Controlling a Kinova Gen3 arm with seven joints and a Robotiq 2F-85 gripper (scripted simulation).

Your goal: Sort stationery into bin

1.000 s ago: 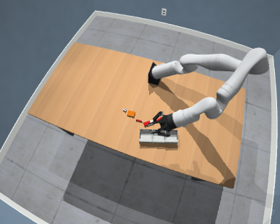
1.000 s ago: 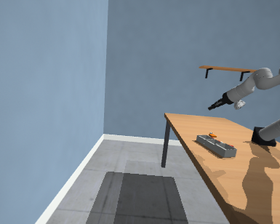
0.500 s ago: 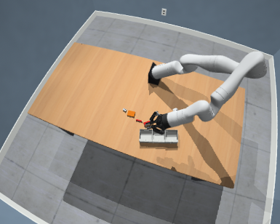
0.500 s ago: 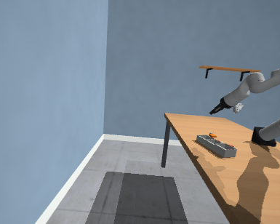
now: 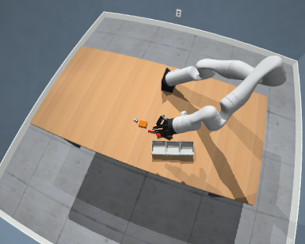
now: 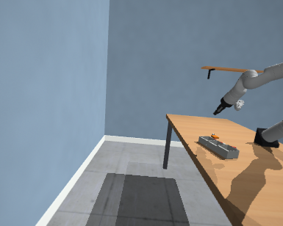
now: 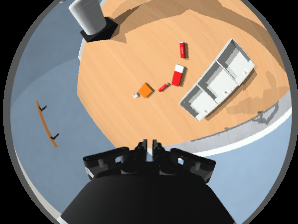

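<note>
My gripper is now 200 mm above the grey bin row, 110 mm to the right of it and 30 mm short of it. Also, from my hand: small pale piece: 210 mm below, 160 mm to the right, 120 mm behind; then orange block: 220 mm below, 110 mm to the right, 100 mm behind; then red-and-white item: 210 mm below, 60 mm behind, 30 mm to the left.
</note>
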